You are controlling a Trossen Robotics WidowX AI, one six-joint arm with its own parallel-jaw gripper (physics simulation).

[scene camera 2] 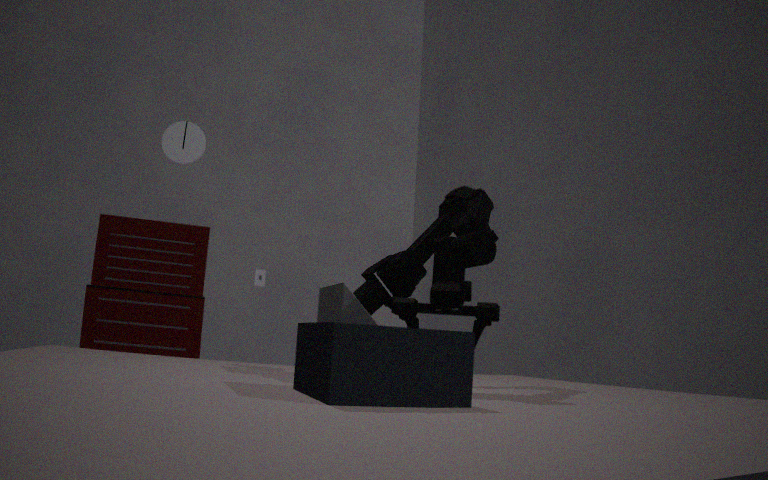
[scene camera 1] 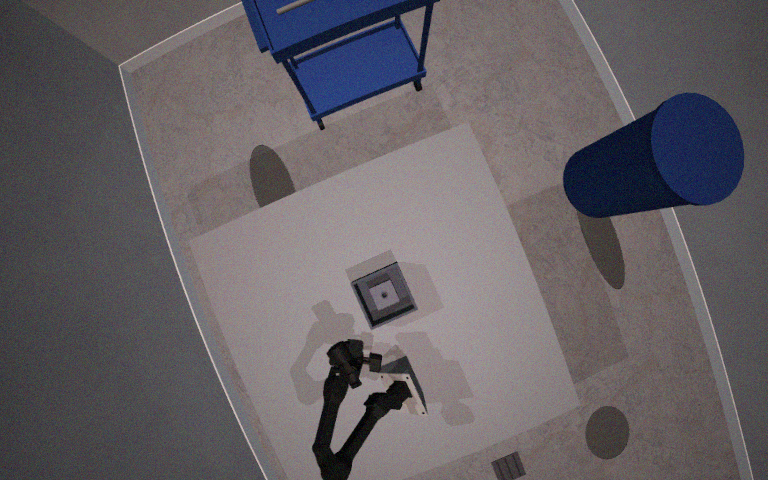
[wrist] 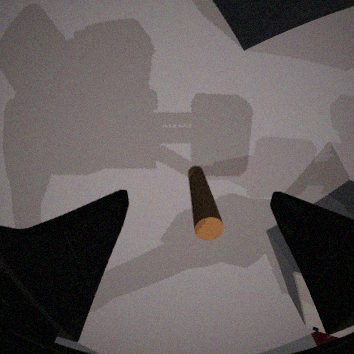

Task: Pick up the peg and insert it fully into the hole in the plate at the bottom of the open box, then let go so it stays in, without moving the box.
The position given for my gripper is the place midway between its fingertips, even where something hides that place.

In view: my gripper (scene camera 2: 442, 358), a dark grey box (scene camera 2: 342, 364) and a peg (wrist: 207, 222).
The dark grey box is seen too in scene camera 1 (scene camera 1: 375, 318). My gripper also shows in the wrist view (wrist: 201, 198). Scene camera 2 misses the peg, which is hidden by the dark grey box. Scene camera 1 does not show the peg, which is hidden by my gripper.
